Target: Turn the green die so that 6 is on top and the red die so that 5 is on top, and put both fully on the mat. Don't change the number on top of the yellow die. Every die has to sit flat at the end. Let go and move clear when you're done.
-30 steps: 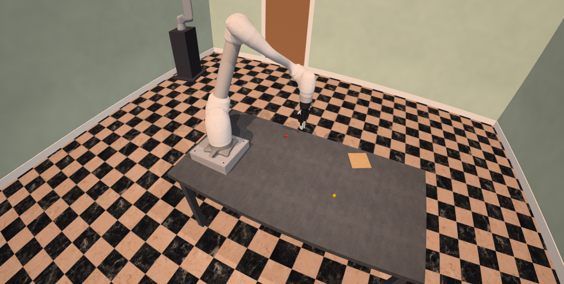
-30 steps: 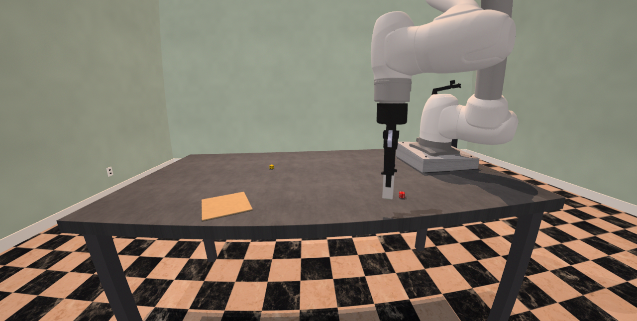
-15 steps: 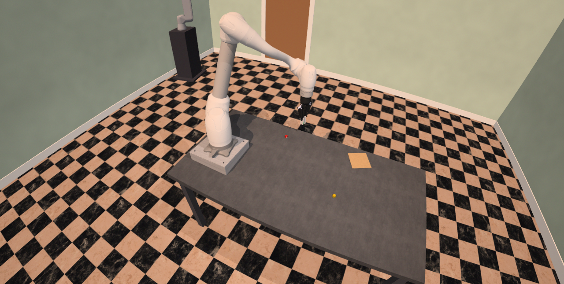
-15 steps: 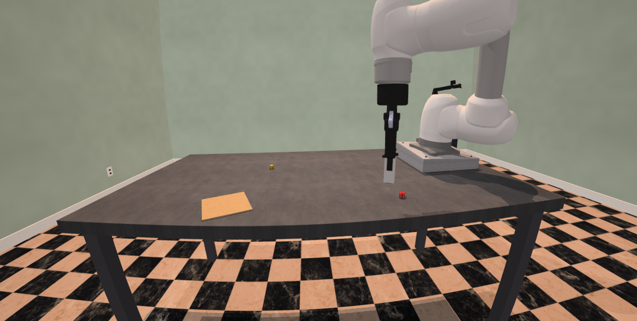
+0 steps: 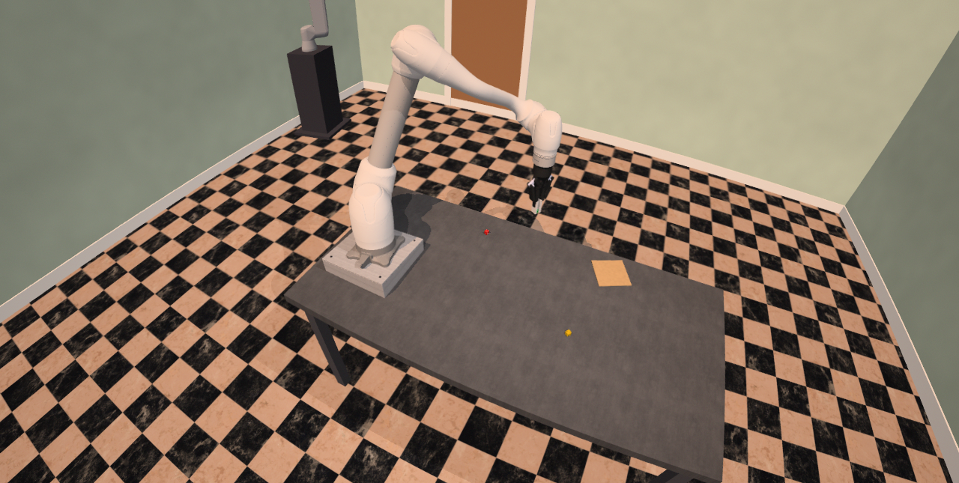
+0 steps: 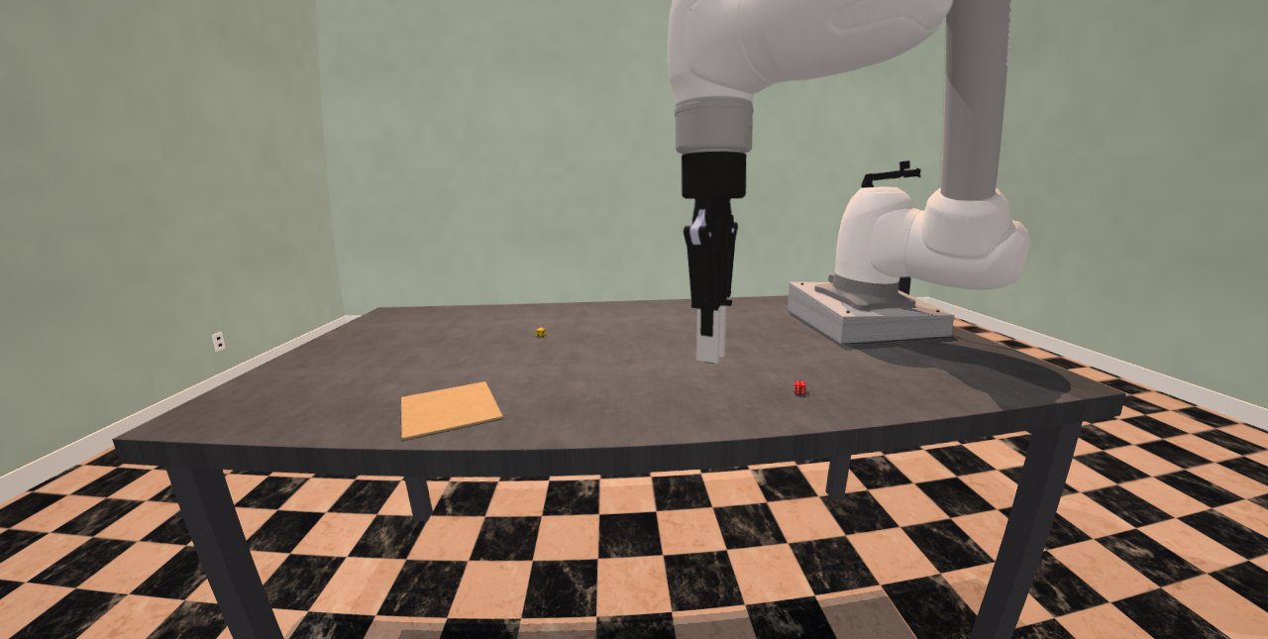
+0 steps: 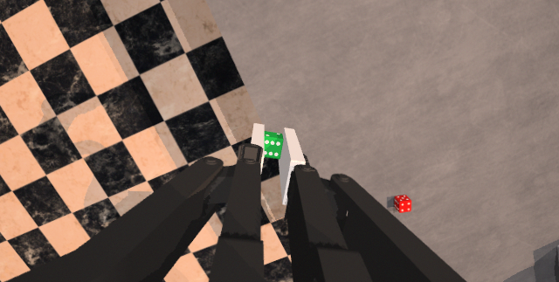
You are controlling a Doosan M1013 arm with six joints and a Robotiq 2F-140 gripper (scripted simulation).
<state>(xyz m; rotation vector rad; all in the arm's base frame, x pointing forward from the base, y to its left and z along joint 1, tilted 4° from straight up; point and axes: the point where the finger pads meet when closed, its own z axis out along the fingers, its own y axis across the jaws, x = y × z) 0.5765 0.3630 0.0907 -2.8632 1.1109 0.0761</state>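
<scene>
My hand is 36 cm short of the orange mat, 16 cm to the left of it and 14 cm above it. Also, from my hand: yellow die: 21 cm ahead, 51 cm to the right, 14 cm below; red die: 19 cm behind, 8 cm to the right, 14 cm below; green die: 3 cm below.
</scene>
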